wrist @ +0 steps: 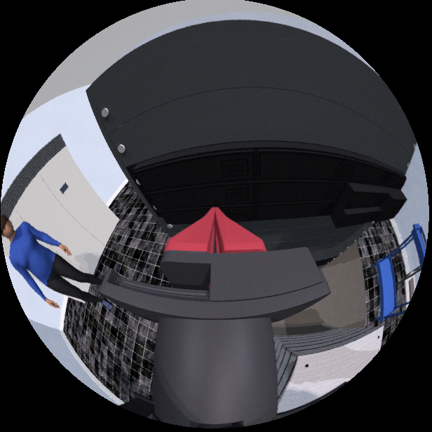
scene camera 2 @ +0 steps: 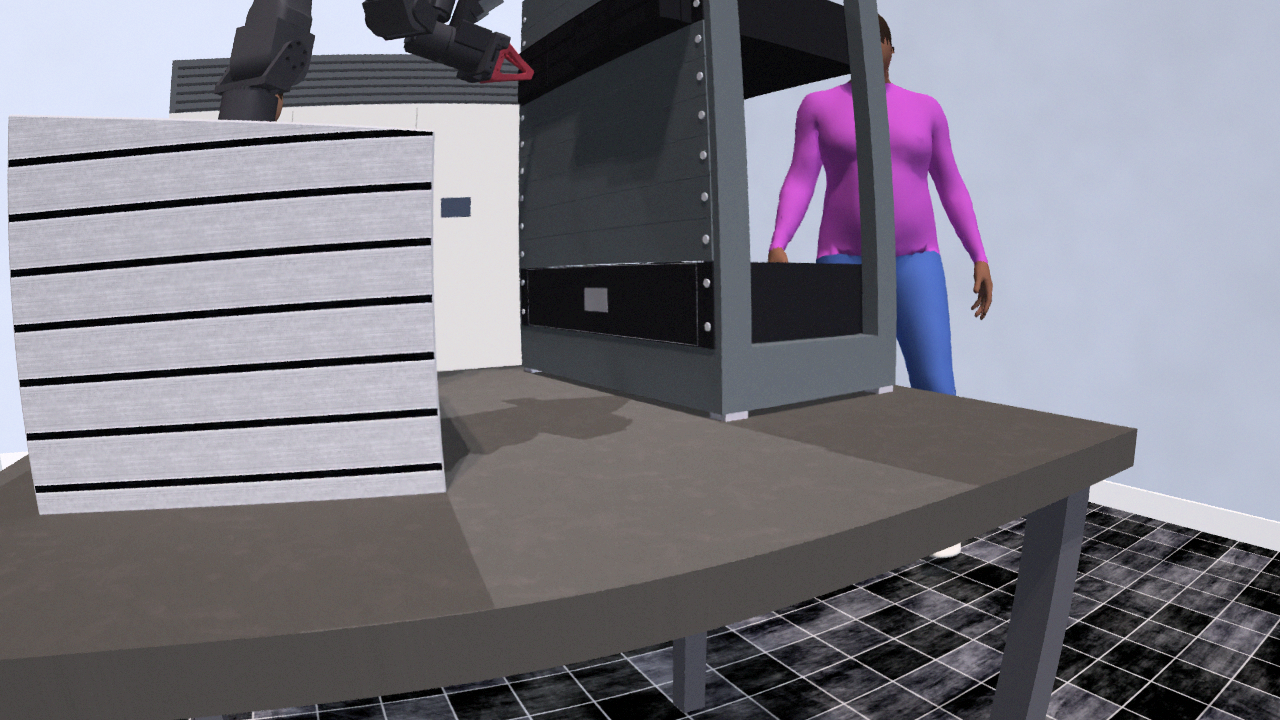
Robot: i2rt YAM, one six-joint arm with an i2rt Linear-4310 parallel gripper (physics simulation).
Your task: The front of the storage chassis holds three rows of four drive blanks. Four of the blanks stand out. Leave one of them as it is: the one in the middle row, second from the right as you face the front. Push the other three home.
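Frame: origin at the arm's base, x ahead, y left, z up, level; metres.
Seen in the pictures: gripper, between the fingertips: point(scene camera 2: 532, 75).
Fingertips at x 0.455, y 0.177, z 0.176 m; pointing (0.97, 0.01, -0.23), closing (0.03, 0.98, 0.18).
Note:
A point is followed by its place in that frame.
The black storage chassis point(scene camera 2: 595, 55) @(x 0.430, y -0.025, z 0.150 m) point(wrist: 280, 172) sits in the rack; its front shows very dark in the wrist view. At the right of that front, a group of drive blanks point(wrist: 372, 192) stands out in the middle and lower rows; their exact number is hard to tell. One dark block point(scene camera 2: 675, 10) @(x 0.419, y -0.191, z 0.161 m) juts out at the top in the scene view. The blanks in the left columns look flush where visible. My gripper point(scene camera 2: 529, 71) @(x 0.455, y 0.177, z 0.176 m) point(wrist: 214, 212) is shut and empty, its red fingertips before the lower left part of the chassis front. The fingertips hide some of the bottom row; contact cannot be told.
The grey rack point(scene camera 2: 729, 223) @(x 0.450, y -0.227, z -0.081 m) stands on the brown table point(scene camera 2: 626, 501) @(x 0.206, y -0.371, z -0.282 m), with grey panels and a black unit point(scene camera 2: 653, 300) @(x 0.447, y -0.107, z -0.162 m) below the chassis. A ribbed silvery box point(scene camera 2: 223, 313) @(x -0.039, y -0.228, z -0.142 m) stands at the front left. A person in pink point(scene camera 2: 881, 170) is behind the rack.

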